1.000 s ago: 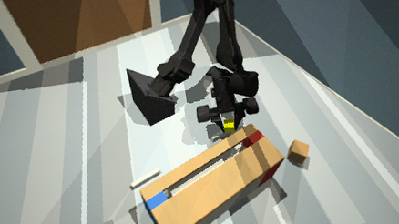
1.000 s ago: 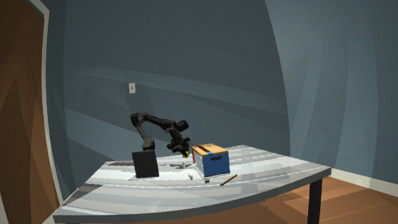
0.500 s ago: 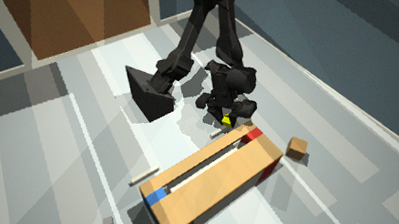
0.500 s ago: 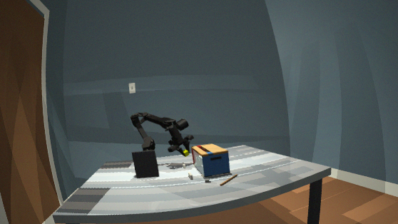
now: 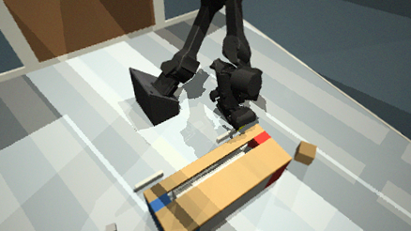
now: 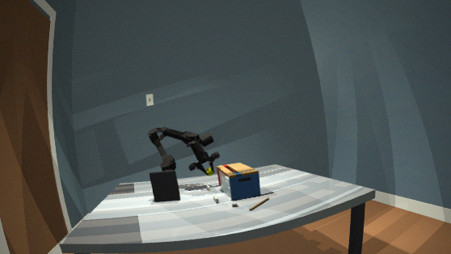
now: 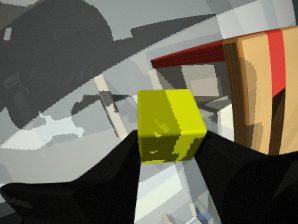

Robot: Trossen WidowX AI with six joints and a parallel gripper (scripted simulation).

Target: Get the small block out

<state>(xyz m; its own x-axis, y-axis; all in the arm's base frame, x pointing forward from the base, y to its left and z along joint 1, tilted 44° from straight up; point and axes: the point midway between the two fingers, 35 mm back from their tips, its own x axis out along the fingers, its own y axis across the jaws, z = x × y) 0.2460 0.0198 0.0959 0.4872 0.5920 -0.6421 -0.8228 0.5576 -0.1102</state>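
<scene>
Right now my gripper tip is 1 cm to the right of the yellow-green block and 1 cm below it. The rest, counted from my gripper tip: tan cube 20 cm ahead, 14 cm to the left, 7 cm below; wooden stick 7 cm ahead, 50 cm to the right, 9 cm below.
</scene>
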